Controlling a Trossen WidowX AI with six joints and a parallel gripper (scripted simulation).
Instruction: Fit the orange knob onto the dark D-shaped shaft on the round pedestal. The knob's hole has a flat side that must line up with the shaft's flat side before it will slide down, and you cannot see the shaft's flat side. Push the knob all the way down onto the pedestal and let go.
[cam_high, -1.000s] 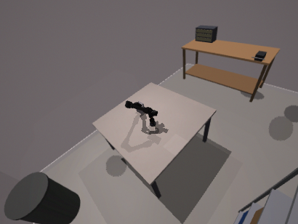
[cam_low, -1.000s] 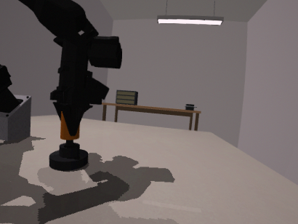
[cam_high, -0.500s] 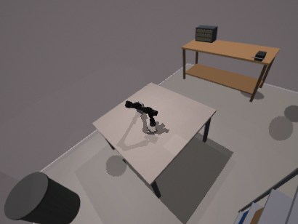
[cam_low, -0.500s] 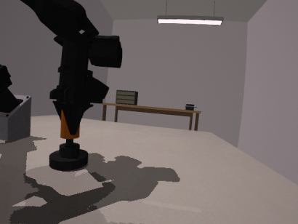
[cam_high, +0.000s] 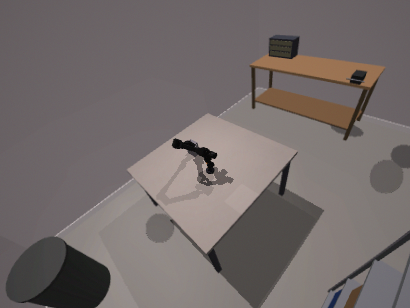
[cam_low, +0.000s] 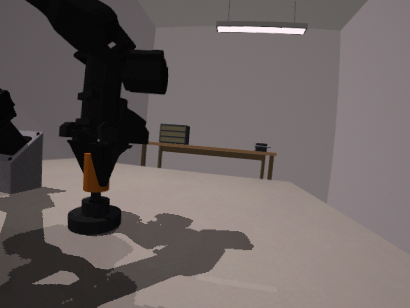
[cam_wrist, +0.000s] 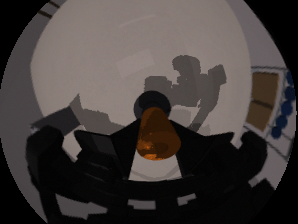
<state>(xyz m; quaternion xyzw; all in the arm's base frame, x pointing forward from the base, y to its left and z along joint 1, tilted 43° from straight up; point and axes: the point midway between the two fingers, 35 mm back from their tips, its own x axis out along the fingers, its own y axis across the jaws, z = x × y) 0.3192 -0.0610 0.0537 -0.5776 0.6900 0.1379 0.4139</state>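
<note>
Now: the orange knob 2 cm above my gripper tip. The rest, counted from my gripper tip: dark shaft (4 cm below).
</note>
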